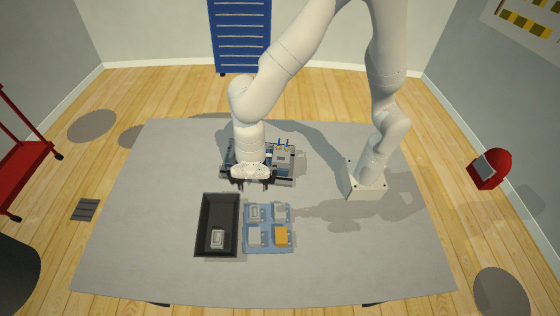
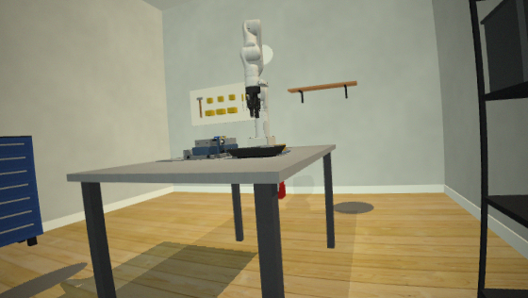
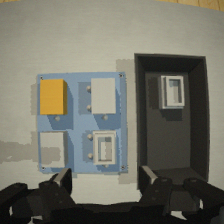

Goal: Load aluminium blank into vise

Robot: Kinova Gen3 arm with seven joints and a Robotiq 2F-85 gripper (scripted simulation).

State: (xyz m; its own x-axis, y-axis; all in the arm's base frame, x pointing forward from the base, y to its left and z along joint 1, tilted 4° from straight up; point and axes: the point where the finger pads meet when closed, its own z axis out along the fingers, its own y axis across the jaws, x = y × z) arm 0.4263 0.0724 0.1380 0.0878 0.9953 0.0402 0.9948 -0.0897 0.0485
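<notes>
My hand is 8 cm past the brass blank, 10 cm to the right of it and 17 cm above it. From my hand the other things lie so: hose block 12 cm behind, 21 cm to the right, 12 cm below; then vise 3 cm behind, 24 cm to the right, 16 cm below.
</notes>
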